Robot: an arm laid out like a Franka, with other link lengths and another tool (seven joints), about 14 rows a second.
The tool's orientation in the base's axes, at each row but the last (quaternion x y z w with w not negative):
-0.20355, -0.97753, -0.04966, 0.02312
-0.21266, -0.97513, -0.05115, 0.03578
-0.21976, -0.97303, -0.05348, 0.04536
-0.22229, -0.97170, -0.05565, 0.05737
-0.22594, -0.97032, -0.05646, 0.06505
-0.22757, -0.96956, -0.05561, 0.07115
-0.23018, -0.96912, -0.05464, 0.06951
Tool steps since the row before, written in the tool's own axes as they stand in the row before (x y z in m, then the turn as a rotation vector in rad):
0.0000, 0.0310, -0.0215, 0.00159, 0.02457, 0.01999
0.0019, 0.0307, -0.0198, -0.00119, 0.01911, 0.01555
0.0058, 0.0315, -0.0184, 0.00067, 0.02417, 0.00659
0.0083, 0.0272, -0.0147, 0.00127, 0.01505, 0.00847
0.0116, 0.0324, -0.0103, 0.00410, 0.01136, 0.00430
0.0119, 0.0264, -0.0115, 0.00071, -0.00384, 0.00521
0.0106, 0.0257, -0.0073, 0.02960, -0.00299, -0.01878
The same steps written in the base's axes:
0.0129, 0.0260, 0.0241, 0.00788, 0.02517, -0.01761
0.0121, 0.0263, 0.0224, 0.00833, 0.01858, -0.01392
0.0096, 0.0284, 0.0215, 0.00942, 0.02280, -0.00442
0.0058, 0.0259, 0.0179, 0.00473, 0.01514, -0.00694
0.0052, 0.0325, 0.0145, 0.00098, 0.01249, -0.00270
0.0026, 0.0270, 0.0152, -0.00294, -0.00238, -0.00530
0.0031, 0.0265, 0.0108, -0.02548, 0.00774, 0.02300

